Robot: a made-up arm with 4 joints.
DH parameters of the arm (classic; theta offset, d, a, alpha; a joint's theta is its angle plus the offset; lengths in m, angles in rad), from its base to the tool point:
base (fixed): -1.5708 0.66 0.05 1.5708
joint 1: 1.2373 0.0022 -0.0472 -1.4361
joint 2: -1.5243 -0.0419 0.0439 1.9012
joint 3: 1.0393 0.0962 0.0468 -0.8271
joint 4: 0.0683 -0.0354 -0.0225 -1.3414
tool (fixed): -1.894 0.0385 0 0
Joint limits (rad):
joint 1: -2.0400..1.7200
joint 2: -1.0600..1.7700
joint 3: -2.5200..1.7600
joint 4: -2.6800..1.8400
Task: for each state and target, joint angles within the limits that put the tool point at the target. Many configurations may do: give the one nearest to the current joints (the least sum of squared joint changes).
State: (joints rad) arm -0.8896 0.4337 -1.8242 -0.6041
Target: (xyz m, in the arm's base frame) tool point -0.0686 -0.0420 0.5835
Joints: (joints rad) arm -1.2242 0.9428 -1.6068 -0.2232
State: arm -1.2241 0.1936 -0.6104 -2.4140
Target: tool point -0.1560 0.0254 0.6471
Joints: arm -1.7820 0.5509 -0.2226 -2.5157
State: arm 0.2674 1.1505 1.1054 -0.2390
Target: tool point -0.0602 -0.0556 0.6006
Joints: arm -0.0166 1.0371 0.7899 -0.5794
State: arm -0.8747 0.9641 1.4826 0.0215
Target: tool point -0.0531 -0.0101 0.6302
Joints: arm -1.3837 1.4312 1.0138 -0.4388
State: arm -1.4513 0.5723 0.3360 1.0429
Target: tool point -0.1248 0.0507 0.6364
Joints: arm -1.8314 0.6525 0.5164 1.8103
